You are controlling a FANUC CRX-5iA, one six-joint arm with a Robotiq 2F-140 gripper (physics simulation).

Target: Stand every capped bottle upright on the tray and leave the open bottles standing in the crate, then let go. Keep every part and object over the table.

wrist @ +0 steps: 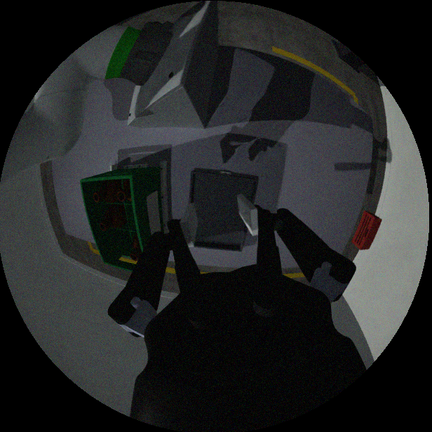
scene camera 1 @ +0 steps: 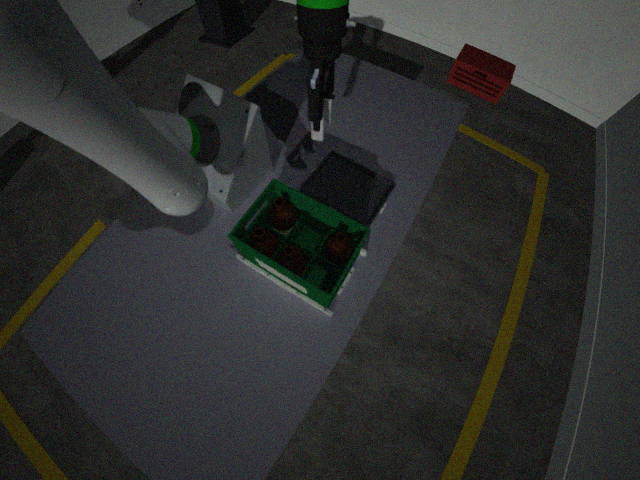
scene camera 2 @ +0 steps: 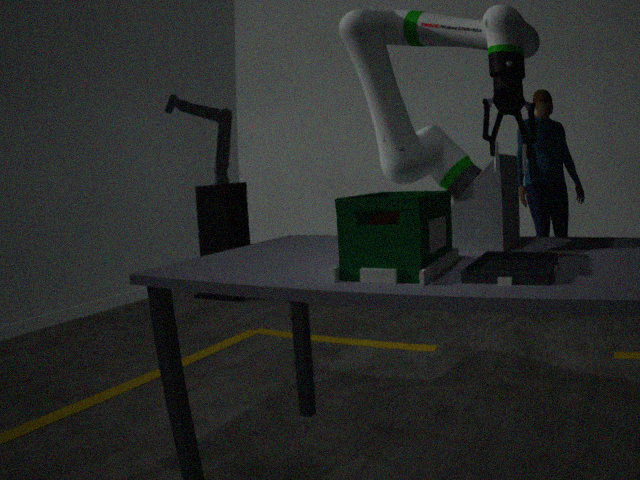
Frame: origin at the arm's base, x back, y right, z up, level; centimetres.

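Seen in the pictures: gripper, fingertip midpoint: (scene camera 1: 321,130) (scene camera 2: 510,172); arm's base, link origin: (scene camera 1: 201,141) (scene camera 2: 474,192).
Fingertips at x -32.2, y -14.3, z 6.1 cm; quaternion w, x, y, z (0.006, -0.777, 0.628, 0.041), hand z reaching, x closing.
Offsets run from my fingertips to a thing's top centre. "spot": to the spot under its first point. Level surfaces: height alone.
My gripper (scene camera 1: 321,126) (scene camera 2: 510,162) (wrist: 216,207) is open and empty, pointing down high above the table; its fingertips frame part of the tray in the wrist view. The black tray @[spot: dy -1.3, dx -8.2, dz -21.4 cm] (scene camera 1: 343,186) (scene camera 2: 509,268) (wrist: 217,197) lies flat on the table beside the crate, and no bottle shows on it. The green crate @[dy +26.4, dx -8.5, dz -4.4 cm] (scene camera 1: 320,204) (scene camera 2: 382,248) (wrist: 140,192) stands upright and holds several brown bottles, such as one bottle @[dy +21.3, dx +0.2, dz -5.6 cm] (scene camera 1: 282,214) at the back left and another bottle @[dy +22.4, dx -17.2, dz -5.6 cm] (scene camera 1: 338,245) at the right. The dark picture hides which are capped. No capped bottle shows outside the crate.
White guide strips (scene camera 1: 294,286) (scene camera 2: 378,275) edge the crate on the grey table @[dz -21.9 cm] (scene camera 1: 206,320) (scene camera 2: 273,260). The arm's pale pedestal (scene camera 1: 253,149) (scene camera 2: 480,217) stands behind crate and tray. A red box (scene camera 1: 481,73) (wrist: 366,230) is on the floor beyond the table; a person (scene camera 2: 550,160) stands behind.
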